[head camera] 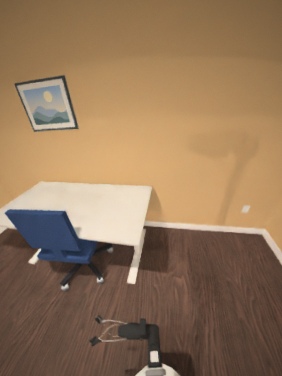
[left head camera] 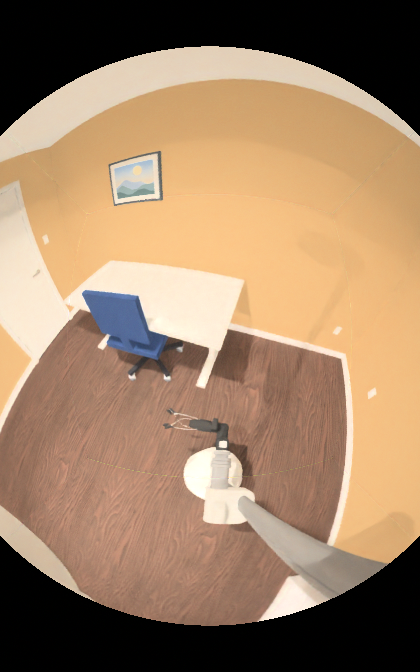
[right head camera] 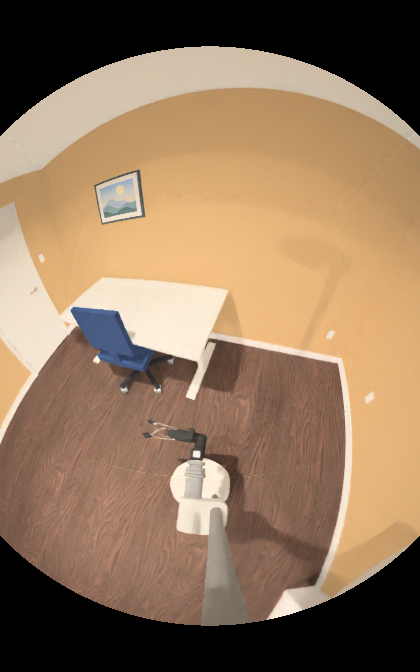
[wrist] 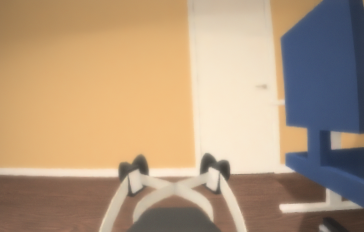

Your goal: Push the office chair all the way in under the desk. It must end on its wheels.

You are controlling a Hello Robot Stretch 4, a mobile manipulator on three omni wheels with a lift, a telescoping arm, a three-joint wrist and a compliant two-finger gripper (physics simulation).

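Places are measured from the robot's base along level axes (x ahead, y left, z up), in metres.
Pixels of known places: gripper, fingertip midpoint: (head camera: 92, 329) (wrist: 174, 166).
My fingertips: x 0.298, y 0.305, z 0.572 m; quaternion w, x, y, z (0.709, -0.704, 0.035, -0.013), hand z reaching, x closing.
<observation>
Behind a point stands the place of what it marks.
A blue office chair (head camera: 46, 229) {y 0.691, x 0.788, z 0.806 m} (left head camera: 119, 316) (right head camera: 104, 330) (wrist: 322, 70) {y 0.653, x 0.783, z 0.748 m} stands upright on its wheels at the long front side of the white desk (head camera: 107, 212) {y 0.317, x 1.050, z 0.694 m} (left head camera: 195, 305) (right head camera: 175, 320). Its backrest is outside the desk's front edge, and the front part of its seat is hidden by the desk top. My gripper (head camera: 96, 330) {y 0.305, x 0.298, z 0.572 m} (left head camera: 168, 419) (right head camera: 148, 428) (wrist: 174, 166) {y 0.305, x 0.298, z 0.572 m} is open and empty, in front of the desk and to the right of the chair, apart from both. It points left. In the wrist view the chair is at the right, beside the fingers.
The desk's right foot (head camera: 134, 270) (left head camera: 205, 372) (right head camera: 195, 387) reaches out over the floor between the chair and the right side. A white door (left head camera: 20, 280) (right head camera: 17, 295) (wrist: 232, 90) {y 2.320, x 1.052, z 0.871 m} is in the left wall. A picture (head camera: 47, 104) {y 0.850, x 1.693, z 1.570 m} hangs above the desk.
</observation>
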